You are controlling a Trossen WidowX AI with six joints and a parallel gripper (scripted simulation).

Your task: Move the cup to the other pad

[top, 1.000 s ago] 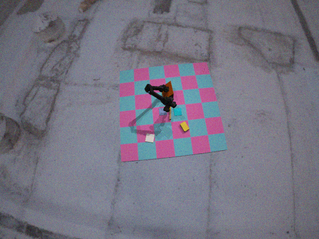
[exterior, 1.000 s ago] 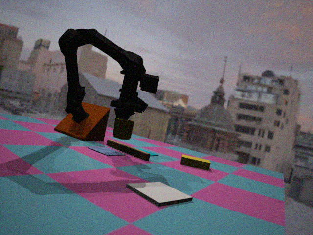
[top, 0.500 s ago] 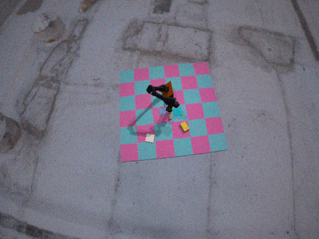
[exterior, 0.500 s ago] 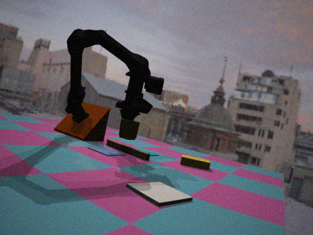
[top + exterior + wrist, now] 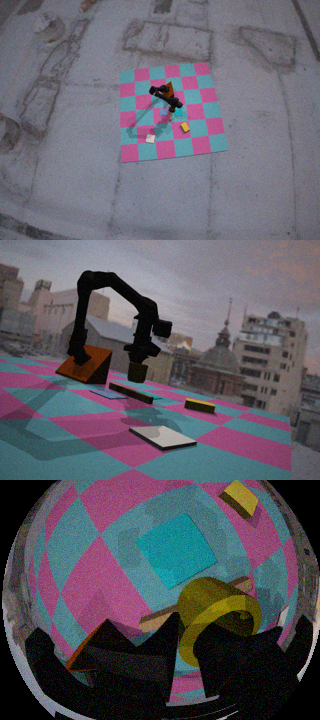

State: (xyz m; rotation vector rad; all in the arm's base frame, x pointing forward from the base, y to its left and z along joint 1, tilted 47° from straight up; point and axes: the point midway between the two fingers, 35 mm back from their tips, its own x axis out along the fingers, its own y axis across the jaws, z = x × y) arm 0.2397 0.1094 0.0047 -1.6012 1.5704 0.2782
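My gripper tip is 3 cm short of the cyan pad, 6 cm to the right of it and 9 cm above it. From my gripper tip the other things lie so: cup (2 cm ahead, 1 cm to the right); then tan bar (3 cm ahead, 3 cm to the right, 8 cm below); then pale blue pad (2 cm ahead, 13 cm to the right, 9 cm below).
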